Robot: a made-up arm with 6 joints. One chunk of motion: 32 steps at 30 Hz.
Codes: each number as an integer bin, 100 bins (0 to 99) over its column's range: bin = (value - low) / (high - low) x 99, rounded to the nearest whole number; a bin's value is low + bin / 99 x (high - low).
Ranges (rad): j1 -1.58..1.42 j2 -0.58..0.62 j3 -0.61..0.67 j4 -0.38..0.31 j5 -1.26..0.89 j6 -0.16..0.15
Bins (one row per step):
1: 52 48 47 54 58 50
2: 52 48 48 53 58 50
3: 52 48 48 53 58 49
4: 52 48 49 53 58 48
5: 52 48 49 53 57 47
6: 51 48 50 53 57 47
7: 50 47 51 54 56 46
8: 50 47 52 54 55 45
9: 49 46 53 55 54 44
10: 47 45 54 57 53 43
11: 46 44 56 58 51 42
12: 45 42 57 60 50 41
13: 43 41 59 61 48 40
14: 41 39 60 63 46 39
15: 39 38 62 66 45 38
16: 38 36 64 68 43 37
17: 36 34 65 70 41 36
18: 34 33 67 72 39 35
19: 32 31 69 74 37 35
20: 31 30 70 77 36 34
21: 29 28 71 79 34 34
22: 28 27 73 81 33 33
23: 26 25 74 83 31 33
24: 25 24 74 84 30 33
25: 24 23 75 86 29 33
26: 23 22 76 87 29 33
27: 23 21 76 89 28 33
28: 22 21 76 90 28 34
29: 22 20 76 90 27 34
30: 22 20 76 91 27 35
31: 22 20 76 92 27 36
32: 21 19 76 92 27 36
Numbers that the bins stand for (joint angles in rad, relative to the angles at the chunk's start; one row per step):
1: -0.0042 0.0018 -0.0023 -0.0036 -0.0004 -0.0034
2: -0.0042 0.0018 0.0106 -0.0106 -0.0004 -0.0034
3: -0.0042 0.0018 0.0106 -0.0106 -0.0004 -0.0066
4: -0.0042 0.0018 0.0235 -0.0106 -0.0004 -0.0097
5: -0.0042 0.0018 0.0235 -0.0106 -0.0221 -0.0128
6: -0.0345 0.0018 0.0365 -0.0106 -0.0221 -0.0128
7: -0.0648 -0.0103 0.0494 -0.0036 -0.0438 -0.0160
8: -0.0648 -0.0103 0.0623 -0.0036 -0.0656 -0.0191
9: -0.0952 -0.0224 0.0753 0.0033 -0.0873 -0.0222
10: -0.1558 -0.0345 0.0882 0.0173 -0.1090 -0.0254
11: -0.1861 -0.0467 0.1140 0.0242 -0.1524 -0.0285
12: -0.2164 -0.0709 0.1270 0.0382 -0.1741 -0.0316
13: -0.2770 -0.0830 0.1528 0.0452 -0.2176 -0.0347
14: -0.3376 -0.1073 0.1658 0.0591 -0.2610 -0.0379
15: -0.3982 -0.1194 0.1916 0.0800 -0.2827 -0.0410
16: -0.4285 -0.1436 0.2175 0.0939 -0.3262 -0.0441
17: -0.4891 -0.1679 0.2304 0.1079 -0.3696 -0.0473
18: -0.5497 -0.1800 0.2563 0.1218 -0.4130 -0.0504
19: -0.6103 -0.2042 0.2821 0.1358 -0.4565 -0.0504
20: -0.6406 -0.2164 0.2951 0.1567 -0.4782 -0.0535
21: -0.7012 -0.2406 0.3080 0.1706 -0.5216 -0.0535
22: -0.7315 -0.2527 0.3338 0.1845 -0.5433 -0.0567
23: -0.7921 -0.2770 0.3468 0.1985 -0.5868 -0.0567
24: -0.8224 -0.2891 0.3468 0.2055 -0.6085 -0.0567
25: -0.8527 -0.3012 0.3597 0.2194 -0.6302 -0.0567
26: -0.8830 -0.3133 0.3726 0.2264 -0.6302 -0.0567
27: -0.8830 -0.3255 0.3726 0.2403 -0.6519 -0.0567
28: -0.9133 -0.3255 0.3726 0.2473 -0.6519 -0.0535
29: -0.9133 -0.3376 0.3726 0.2473 -0.6736 -0.0535
30: -0.9133 -0.3376 0.3726 0.2542 -0.6736 -0.0504
31: -0.9133 -0.3376 0.3726 0.2612 -0.6736 -0.0473
32: -0.9436 -0.3497 0.3726 0.2612 -0.6736 -0.0473

